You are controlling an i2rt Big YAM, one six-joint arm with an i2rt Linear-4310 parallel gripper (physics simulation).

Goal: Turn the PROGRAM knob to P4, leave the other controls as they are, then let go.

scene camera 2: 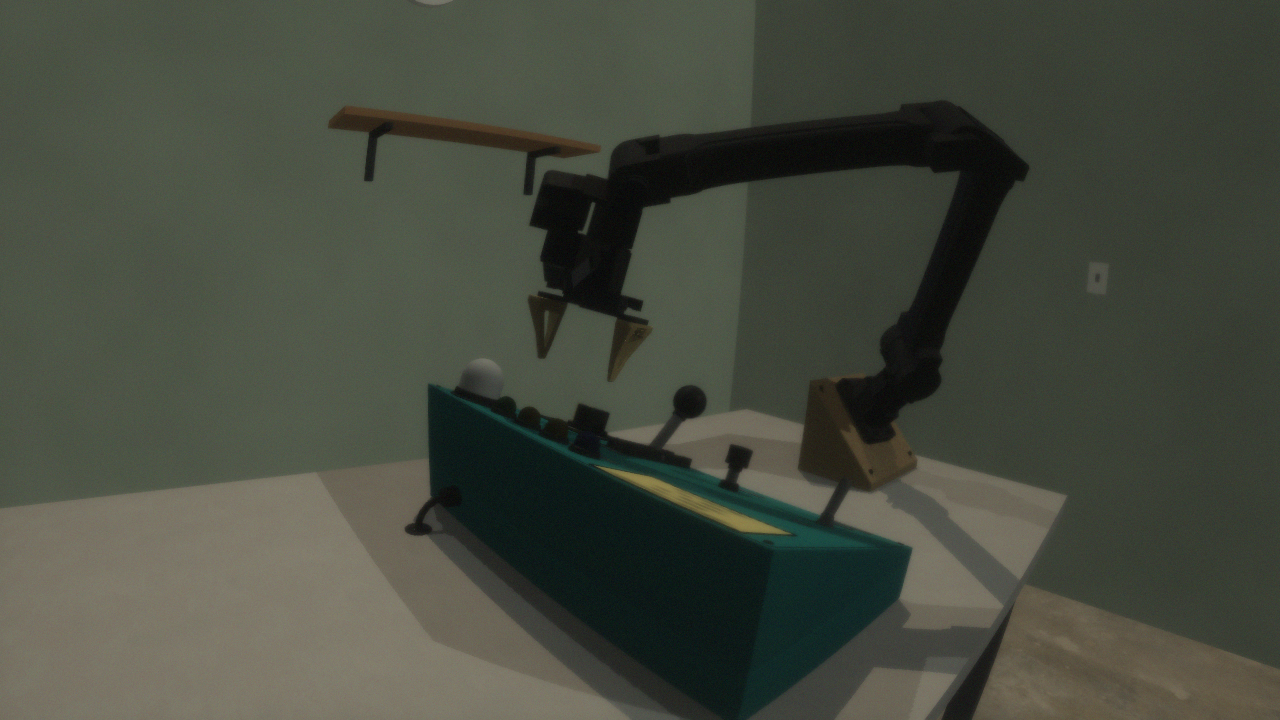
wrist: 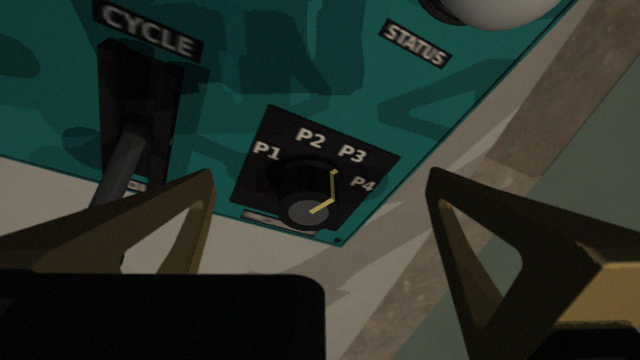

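Pixels of known places: gripper, between the fingertips: (scene camera 2: 574, 369) (wrist: 320, 180); arm's base, origin of its link: (scene camera 2: 863, 412).
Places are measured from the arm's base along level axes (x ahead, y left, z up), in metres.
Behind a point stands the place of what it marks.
Observation:
The black PROGRAM knob (wrist: 306, 207) @[x 0.451, y -0.128, z 0.022 m] stands on its dark plate (wrist: 250, 187) @[x 0.429, y -0.095, z -0.017 m] at a corner of the teal panel in the wrist view. Its yellow pointer line is turned roughly toward P3, short of the P4 mark (wrist: 362, 184) @[x 0.473, y -0.169, z -0.004 m]. I cannot surely pick the knob out in the scene view. My gripper (scene camera 2: 577, 368) @[x 0.495, y -0.105, z 0.078 m] (wrist: 320, 180) @[x 0.495, y -0.105, z 0.078 m] is wide open and empty. It hangs above the teal console (scene camera 2: 608, 546) @[x 0.628, y 0.167, z -0.004 m]. In the wrist view the knob shows between the two fingers, which do not touch it.
The CYCLE lever (scene camera 2: 666, 431) @[x 0.427, y -0.009, z 0.020 m] (wrist: 117, 167) @[x 0.429, y -0.013, z 0.020 m] rises beside the knob, near the left finger in the wrist view. A white dome (scene camera 2: 481, 378) @[x 0.616, y -0.108, z 0.073 m] (wrist: 500, 12) @[x 0.584, y -0.131, z 0.080 m] sits by the STATUS label (wrist: 415, 43) @[x 0.569, y -0.132, z 0.027 m]. Small dark buttons, a small black-topped switch (scene camera 2: 736, 463) @[x 0.437, y 0.114, z 0.019 m] and a yellow label (scene camera 2: 698, 503) @[x 0.581, y 0.211, z 0.040 m] are on the console.

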